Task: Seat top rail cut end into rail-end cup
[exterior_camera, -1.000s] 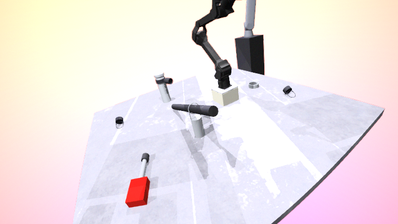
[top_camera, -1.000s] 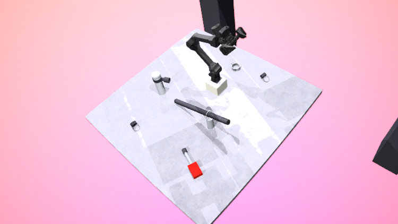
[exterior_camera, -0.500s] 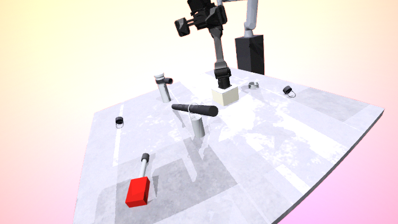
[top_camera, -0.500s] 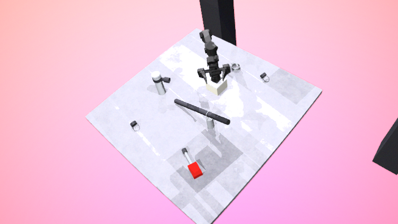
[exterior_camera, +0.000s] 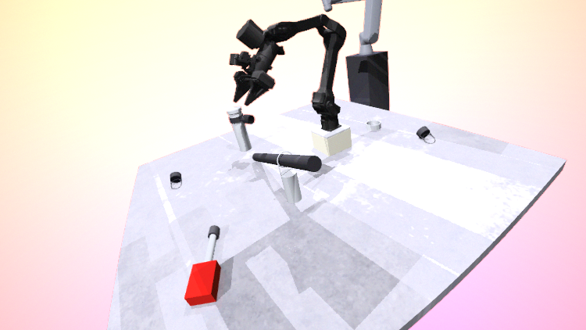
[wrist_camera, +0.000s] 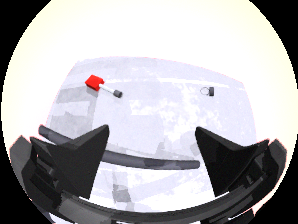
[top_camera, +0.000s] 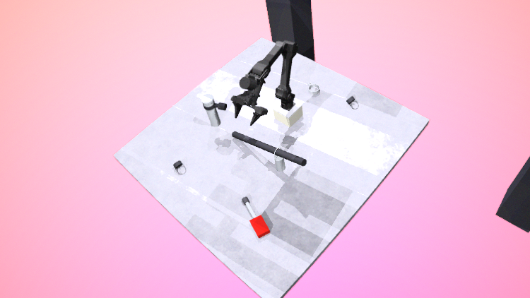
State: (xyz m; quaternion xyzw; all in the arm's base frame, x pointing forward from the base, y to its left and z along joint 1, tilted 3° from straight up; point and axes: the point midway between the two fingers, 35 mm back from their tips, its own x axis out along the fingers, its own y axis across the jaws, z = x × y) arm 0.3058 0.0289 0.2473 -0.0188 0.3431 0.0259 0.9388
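My gripper tip is now 9 cm past the dark rail-end cup, 29 cm to the left of it and 14 cm above it. The rest, counted from my gripper tip: metal ring (58 cm behind, 3 cm to the right, 28 cm below); short grey post (4 cm behind, 16 cm to the left, 19 cm below).
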